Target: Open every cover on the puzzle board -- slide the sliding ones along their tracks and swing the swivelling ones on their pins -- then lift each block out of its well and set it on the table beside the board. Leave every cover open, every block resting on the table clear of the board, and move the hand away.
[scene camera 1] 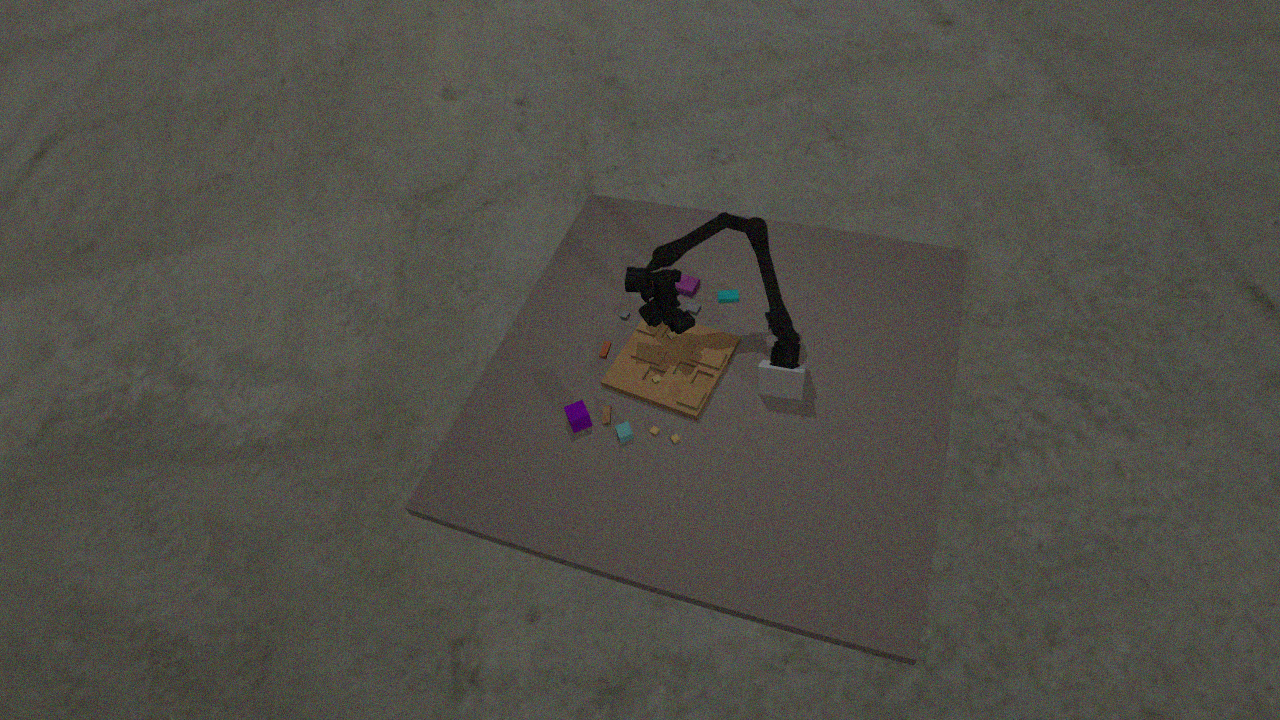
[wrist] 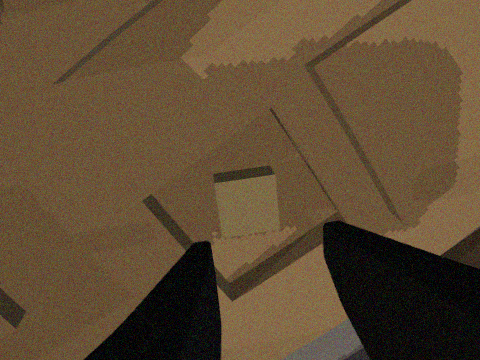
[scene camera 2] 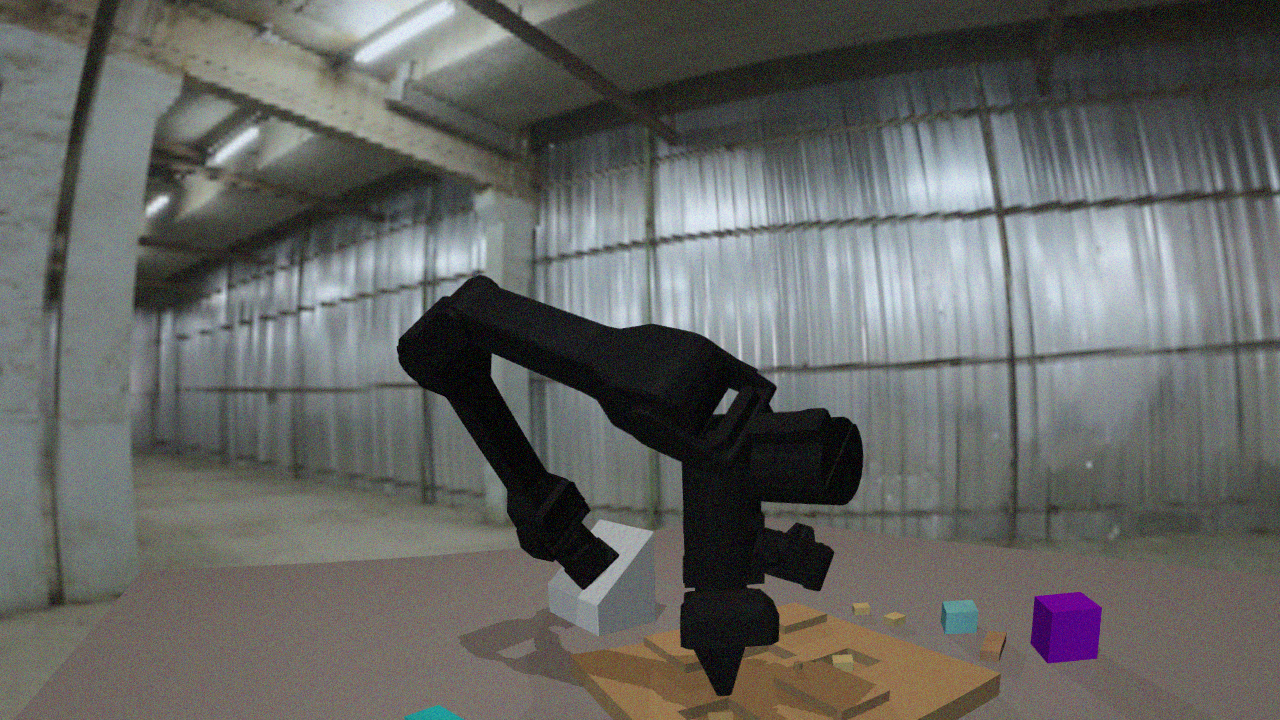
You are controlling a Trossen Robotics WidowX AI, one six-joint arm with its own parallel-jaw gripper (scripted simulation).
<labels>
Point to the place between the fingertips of the gripper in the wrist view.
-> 268, 248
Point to a tan puzzle board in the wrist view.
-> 114, 167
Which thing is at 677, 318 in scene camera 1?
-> The gripper.
</labels>
